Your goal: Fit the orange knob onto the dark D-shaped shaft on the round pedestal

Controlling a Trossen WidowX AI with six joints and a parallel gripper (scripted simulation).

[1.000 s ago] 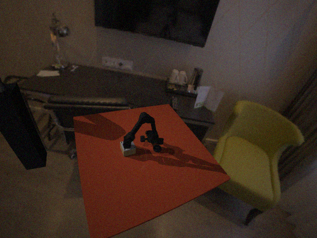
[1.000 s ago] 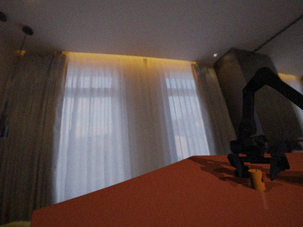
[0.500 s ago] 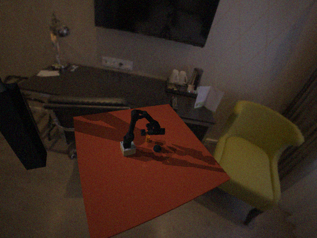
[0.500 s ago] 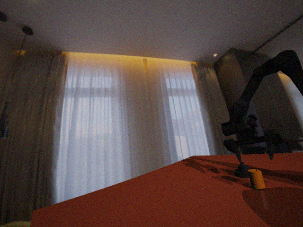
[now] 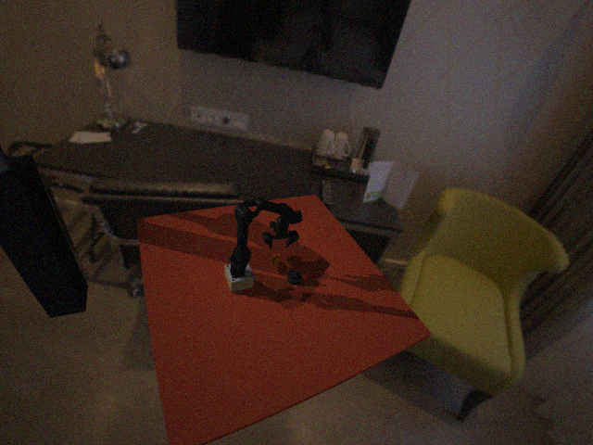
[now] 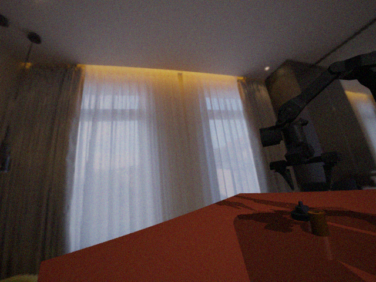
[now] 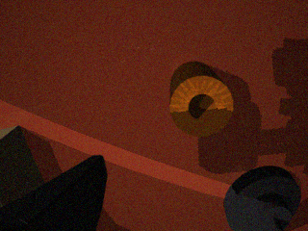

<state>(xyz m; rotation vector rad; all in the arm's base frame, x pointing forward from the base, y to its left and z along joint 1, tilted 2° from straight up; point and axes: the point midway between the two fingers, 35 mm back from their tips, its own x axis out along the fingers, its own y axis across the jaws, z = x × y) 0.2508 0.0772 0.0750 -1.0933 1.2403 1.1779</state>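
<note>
Now: the orange knob 90 mm below my gripper tip. From my gripper tip the other things lie so: round dark pedestal 140 mm to the right, 90 mm below, 60 mm ahead.
</note>
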